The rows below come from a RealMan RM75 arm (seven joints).
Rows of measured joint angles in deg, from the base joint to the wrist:
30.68 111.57 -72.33 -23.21 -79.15 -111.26 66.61
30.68 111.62 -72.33 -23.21 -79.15 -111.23 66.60
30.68 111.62 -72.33 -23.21 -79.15 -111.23 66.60
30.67 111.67 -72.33 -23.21 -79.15 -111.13 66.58
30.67 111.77 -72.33 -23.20 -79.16 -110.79 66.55
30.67 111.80 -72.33 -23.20 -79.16 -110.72 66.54
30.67 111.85 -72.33 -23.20 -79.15 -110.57 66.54
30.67 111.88 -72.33 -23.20 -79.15 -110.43 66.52
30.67 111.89 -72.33 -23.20 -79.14 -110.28 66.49
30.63 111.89 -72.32 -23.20 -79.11 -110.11 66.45
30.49 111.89 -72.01 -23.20 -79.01 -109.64 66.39
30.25 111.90 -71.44 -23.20 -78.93 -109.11 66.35
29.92 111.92 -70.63 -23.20 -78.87 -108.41 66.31
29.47 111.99 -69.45 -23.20 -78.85 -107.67 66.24
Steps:
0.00 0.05 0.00 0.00 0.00 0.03 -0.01
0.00 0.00 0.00 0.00 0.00 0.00 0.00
-0.01 0.05 0.00 0.00 0.00 0.10 -0.02
0.00 0.10 0.00 0.01 -0.01 0.34 -0.03
0.00 0.03 0.00 0.00 0.00 0.07 -0.01
0.00 0.05 0.00 0.00 0.01 0.15 0.00
0.00 0.03 0.00 0.00 0.00 0.14 -0.02
0.00 0.01 0.00 0.00 0.01 0.15 -0.03
-0.04 0.00 0.01 0.00 0.03 0.17 -0.04
-0.14 0.00 0.31 0.00 0.10 0.47 -0.06
-0.24 0.01 0.57 0.00 0.08 0.53 -0.04
-0.33 0.02 0.81 0.00 0.06 0.70 -0.04
-0.45 0.07 1.18 0.00 0.02 0.74 -0.07

